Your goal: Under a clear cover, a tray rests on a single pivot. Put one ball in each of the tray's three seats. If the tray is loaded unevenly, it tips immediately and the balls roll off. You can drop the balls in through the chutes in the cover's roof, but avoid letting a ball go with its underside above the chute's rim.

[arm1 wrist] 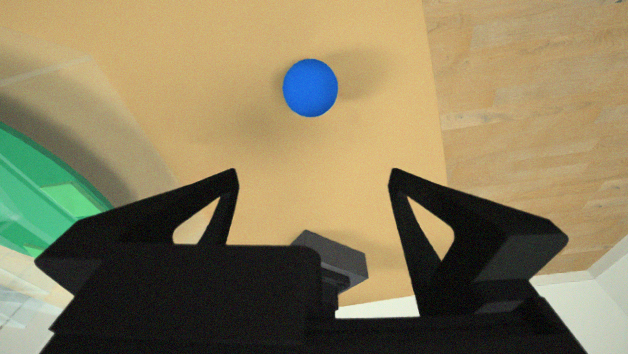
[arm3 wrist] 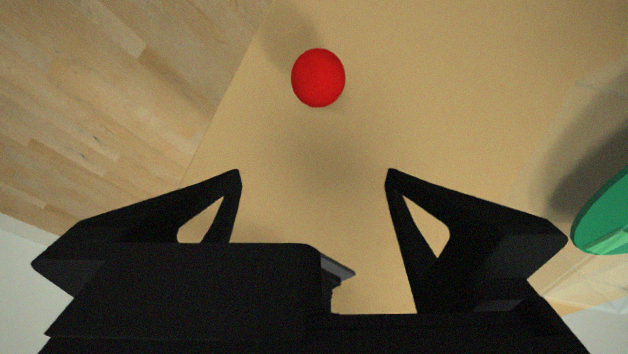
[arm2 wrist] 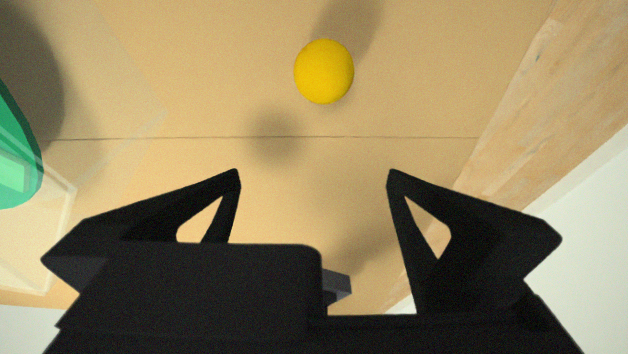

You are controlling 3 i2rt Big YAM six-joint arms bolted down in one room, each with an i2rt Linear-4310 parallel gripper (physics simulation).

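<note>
A blue ball [arm1 wrist: 310, 88] lies on the table in the arm1 wrist view, beyond the tips of my arm1 gripper [arm1 wrist: 313, 178], which is open and empty. A yellow ball [arm2 wrist: 324, 71] lies beyond my arm2 gripper [arm2 wrist: 313, 178], also open and empty. A red ball [arm3 wrist: 318, 78] lies beyond my arm3 gripper [arm3 wrist: 313, 178], also open and empty. Part of the green tray [arm1 wrist: 30, 165] [arm2 wrist: 15, 130] [arm3 wrist: 607, 215] shows at the left edge in the arm1 and arm2 views and at the right edge in the arm3 view. The seats and chutes cannot be made out clearly.
The clear cover stands around the tray; its faint edges show beside it. The tan table top [arm1 wrist: 360, 30] [arm2 wrist: 200, 60] [arm3 wrist: 450, 50] ends near each ball, with wood-patterned floor [arm1 wrist: 525, 100] [arm2 wrist: 565, 90] [arm3 wrist: 100, 90] beyond. A dark grey block-like part [arm1 wrist: 345, 257] shows behind the arm1 fingers.
</note>
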